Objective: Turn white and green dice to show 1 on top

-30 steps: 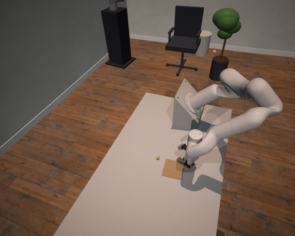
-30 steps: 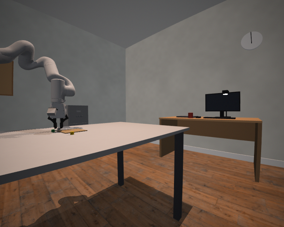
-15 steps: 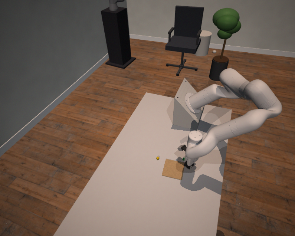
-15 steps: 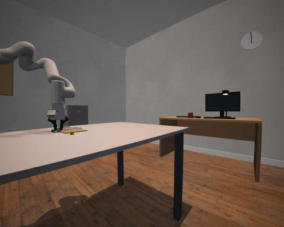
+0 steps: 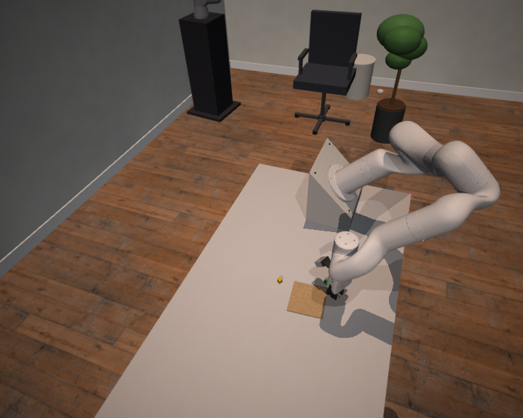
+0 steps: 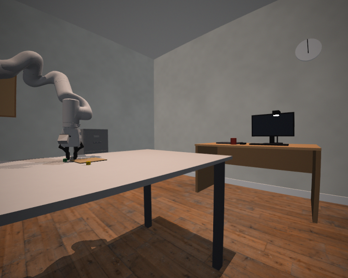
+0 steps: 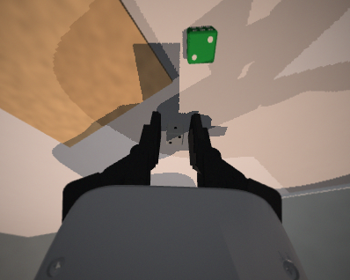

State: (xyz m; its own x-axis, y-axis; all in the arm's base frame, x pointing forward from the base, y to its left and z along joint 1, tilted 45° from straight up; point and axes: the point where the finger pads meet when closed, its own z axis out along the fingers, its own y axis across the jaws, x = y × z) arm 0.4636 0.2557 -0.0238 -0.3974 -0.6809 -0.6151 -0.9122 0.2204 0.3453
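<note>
The white die is 1 cm to the left of my hand and 1 cm below it. From my hand the other things lie so: mat (7 cm ahead, 9 cm to the right, 2 cm below); then yellow die (4 cm ahead, 23 cm to the right, 1 cm below); then green die (4 cm behind, 6 cm to the right, 1 cm below).
</note>
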